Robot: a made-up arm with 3 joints. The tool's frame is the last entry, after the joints. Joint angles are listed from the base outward. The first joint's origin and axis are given. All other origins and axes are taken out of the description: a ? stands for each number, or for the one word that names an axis. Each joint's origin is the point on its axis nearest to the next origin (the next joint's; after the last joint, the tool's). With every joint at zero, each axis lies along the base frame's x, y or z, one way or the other. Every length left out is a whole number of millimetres.
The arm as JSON. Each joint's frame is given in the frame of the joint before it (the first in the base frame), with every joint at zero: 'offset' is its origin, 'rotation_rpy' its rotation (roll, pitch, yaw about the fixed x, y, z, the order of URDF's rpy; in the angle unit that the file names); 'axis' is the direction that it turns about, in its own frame. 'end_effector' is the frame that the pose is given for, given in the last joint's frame.
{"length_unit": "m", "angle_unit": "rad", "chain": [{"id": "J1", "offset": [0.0, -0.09, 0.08], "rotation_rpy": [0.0, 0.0, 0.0], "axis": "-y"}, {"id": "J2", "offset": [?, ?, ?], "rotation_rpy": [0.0, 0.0, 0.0], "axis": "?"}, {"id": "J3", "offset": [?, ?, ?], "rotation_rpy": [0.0, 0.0, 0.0], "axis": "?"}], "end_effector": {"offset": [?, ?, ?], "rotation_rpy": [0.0, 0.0, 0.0]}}
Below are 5 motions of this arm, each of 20 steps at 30 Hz.
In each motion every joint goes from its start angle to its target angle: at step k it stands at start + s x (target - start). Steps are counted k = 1, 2, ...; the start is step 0. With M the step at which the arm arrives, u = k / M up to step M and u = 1 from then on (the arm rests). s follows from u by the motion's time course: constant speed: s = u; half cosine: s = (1 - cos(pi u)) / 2; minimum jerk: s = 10 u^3 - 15 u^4 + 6 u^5.
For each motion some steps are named. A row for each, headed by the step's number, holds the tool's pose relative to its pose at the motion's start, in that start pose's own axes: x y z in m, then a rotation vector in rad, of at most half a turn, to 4 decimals.
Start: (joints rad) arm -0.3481 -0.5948 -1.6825
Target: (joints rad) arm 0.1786 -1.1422 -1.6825
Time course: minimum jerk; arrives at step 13
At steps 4, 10, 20:
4: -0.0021 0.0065 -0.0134 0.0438 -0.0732 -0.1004
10: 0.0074 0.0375 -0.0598 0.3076 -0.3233 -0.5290
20: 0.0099 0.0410 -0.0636 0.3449 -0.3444 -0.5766

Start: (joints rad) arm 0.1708 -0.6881 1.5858
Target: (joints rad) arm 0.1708 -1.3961 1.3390
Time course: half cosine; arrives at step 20
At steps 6, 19, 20:
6: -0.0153 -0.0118 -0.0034 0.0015 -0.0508 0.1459
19: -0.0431 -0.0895 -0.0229 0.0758 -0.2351 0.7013
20: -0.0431 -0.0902 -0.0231 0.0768 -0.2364 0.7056

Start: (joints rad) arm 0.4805 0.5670 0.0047
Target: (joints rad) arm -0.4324 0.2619 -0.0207
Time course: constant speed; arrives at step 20
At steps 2, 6, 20:
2: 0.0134 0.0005 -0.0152 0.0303 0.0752 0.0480
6: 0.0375 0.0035 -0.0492 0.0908 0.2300 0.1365
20: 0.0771 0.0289 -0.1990 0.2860 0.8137 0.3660

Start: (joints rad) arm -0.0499 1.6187 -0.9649
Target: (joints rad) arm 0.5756 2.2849 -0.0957
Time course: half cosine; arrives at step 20
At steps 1, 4, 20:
1: 0.0018 0.0006 0.0000 -0.0055 0.0055 0.0012
4: 0.0275 0.0099 -0.0023 -0.0859 0.0877 0.0148
20: 0.2593 0.0291 -0.2143 -0.8963 1.0473 -0.1933

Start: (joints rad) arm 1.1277 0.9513 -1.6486
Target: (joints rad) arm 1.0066 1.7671 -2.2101
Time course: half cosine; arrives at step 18
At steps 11, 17, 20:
11: -0.0825 -0.0898 -0.0348 0.2197 -0.3392 0.5100
17: -0.0892 -0.1507 -0.0723 0.3997 -0.4993 0.7237
20: -0.0891 -0.1521 -0.0734 0.4045 -0.5029 0.7284

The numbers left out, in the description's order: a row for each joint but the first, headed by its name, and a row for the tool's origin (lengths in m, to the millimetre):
J2: xyz 0.25 0.0 -0.09, axis -x
J3: xyz 0.0 0.01 0.01, axis +y
tool: xyz -0.06 0.0 0.29

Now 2 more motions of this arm.
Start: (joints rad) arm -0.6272 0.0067 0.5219
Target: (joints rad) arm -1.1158 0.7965 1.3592
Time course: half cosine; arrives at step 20
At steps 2, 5, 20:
2: 0.0102 0.0056 -0.0015 -0.0168 0.0324 -0.0096
5: 0.0617 0.0322 -0.0151 -0.0992 0.1939 -0.0599
20: 0.3239 0.0907 -0.3339 -0.6532 1.2507 -0.5418

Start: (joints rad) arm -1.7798 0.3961 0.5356
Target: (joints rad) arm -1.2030 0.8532 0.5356
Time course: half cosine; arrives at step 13
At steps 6, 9, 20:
6: -0.0754 0.0259 0.0344 -0.1101 -0.2234 -0.2061
9: -0.1276 0.0471 0.0488 -0.1767 -0.3814 -0.3925
20: -0.1563 0.0599 0.0540 -0.2084 -0.4719 -0.5193

